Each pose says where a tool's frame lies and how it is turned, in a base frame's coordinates. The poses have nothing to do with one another.
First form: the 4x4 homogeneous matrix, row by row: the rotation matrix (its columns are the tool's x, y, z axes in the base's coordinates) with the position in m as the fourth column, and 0 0 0 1 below. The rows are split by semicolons.
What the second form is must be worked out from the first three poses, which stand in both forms.
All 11 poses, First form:
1: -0.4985 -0.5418 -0.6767 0.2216; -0.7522 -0.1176 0.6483 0.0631; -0.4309 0.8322 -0.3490 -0.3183; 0 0 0 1
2: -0.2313 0.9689 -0.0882 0.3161; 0.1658 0.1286 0.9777 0.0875; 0.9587 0.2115 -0.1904 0.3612; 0 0 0 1
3: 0.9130 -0.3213 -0.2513 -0.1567; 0.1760 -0.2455 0.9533 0.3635; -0.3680 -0.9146 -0.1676 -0.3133; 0 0 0 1
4: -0.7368 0.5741 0.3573 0.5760; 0.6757 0.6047 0.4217 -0.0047; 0.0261 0.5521 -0.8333 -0.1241; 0 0 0 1
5: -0.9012 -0.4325 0.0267 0.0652; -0.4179 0.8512 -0.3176 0.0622; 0.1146 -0.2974 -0.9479 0.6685; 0 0 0 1
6: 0.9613 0.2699 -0.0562 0.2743; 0.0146 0.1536 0.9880 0.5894; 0.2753 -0.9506 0.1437 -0.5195; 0 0 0 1
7: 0.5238 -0.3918 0.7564 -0.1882; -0.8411 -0.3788 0.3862 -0.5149; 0.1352 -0.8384 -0.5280 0.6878; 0 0 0 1
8: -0.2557 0.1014 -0.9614 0.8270; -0.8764 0.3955 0.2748 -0.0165; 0.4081 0.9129 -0.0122 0.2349; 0 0 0 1
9: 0.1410 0.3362 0.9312 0.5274; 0.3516 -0.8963 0.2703 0.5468; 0.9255 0.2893 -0.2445 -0.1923; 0 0 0 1
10: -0.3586 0.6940 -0.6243 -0.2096; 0.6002 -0.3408 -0.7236 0.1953; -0.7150 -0.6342 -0.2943 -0.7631; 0 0 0 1
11: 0.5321 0.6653 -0.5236 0.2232; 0.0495 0.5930 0.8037 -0.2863; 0.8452 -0.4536 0.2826 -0.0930; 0 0 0 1
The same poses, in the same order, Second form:
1: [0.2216 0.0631 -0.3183 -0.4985 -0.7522 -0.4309 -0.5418 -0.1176 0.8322]
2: [0.3161 0.0875 0.3612 -0.2313 0.1658 0.9587 0.9689 0.1286 0.2115]
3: [-0.1567 0.3635 -0.3133 0.9130 0.1760 -0.3680 -0.3213 -0.2455 -0.9146]
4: [0.5760 -0.0047 -0.1241 -0.7368 0.6757 0.0261 0.5741 0.6047 0.5521]
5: [0.0652 0.0622 0.6685 -0.9012 -0.4179 0.1146 -0.4325 0.8512 -0.2974]
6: [0.2743 0.5894 -0.5195 0.9613 0.0146 0.2753 0.2699 0.1536 -0.9506]
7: [-0.1882 -0.5149 0.6878 0.5238 -0.8411 0.1352 -0.3918 -0.3788 -0.8384]
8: [0.8270 -0.0165 0.2349 -0.2557 -0.8764 0.4081 0.1014 0.3955 0.9129]
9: [0.5274 0.5468 -0.1923 0.1410 0.3516 0.9255 0.3362 -0.8963 0.2893]
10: [-0.2096 0.1953 -0.7631 -0.3586 0.6002 -0.7150 0.6940 -0.3408 -0.6342]
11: [0.2232 -0.2863 -0.0930 0.5321 0.0495 0.8452 0.6653 0.5930 -0.4536]
